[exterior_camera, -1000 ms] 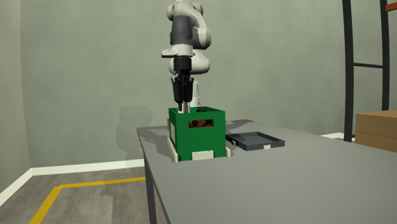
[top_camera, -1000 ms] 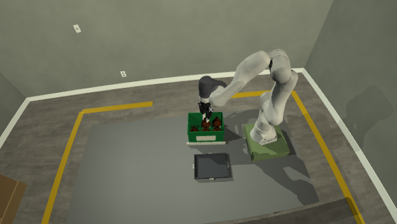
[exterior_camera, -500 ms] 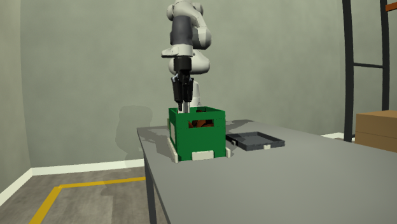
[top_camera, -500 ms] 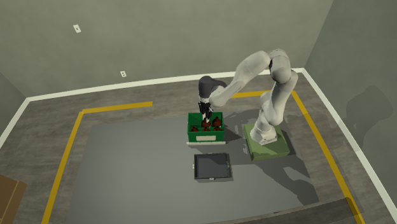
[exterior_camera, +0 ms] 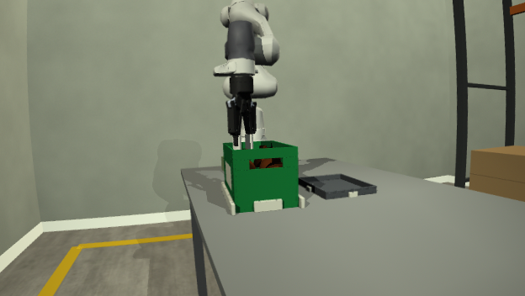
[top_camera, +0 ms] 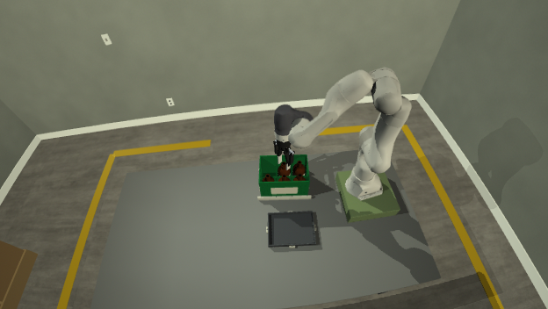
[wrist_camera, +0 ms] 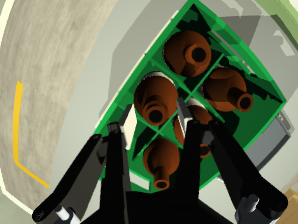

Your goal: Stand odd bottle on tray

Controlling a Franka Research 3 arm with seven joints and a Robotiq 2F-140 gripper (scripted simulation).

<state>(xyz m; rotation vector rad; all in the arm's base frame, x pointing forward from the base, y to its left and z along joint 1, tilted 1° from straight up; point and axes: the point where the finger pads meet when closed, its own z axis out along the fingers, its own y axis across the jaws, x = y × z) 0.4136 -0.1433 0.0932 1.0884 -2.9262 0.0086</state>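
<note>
Now: hand 4 cm to the right of the green crate and 9 cm above it. Round my hand: dark grey tray 1 cm behind, 33 cm to the left, 16 cm below.
</note>
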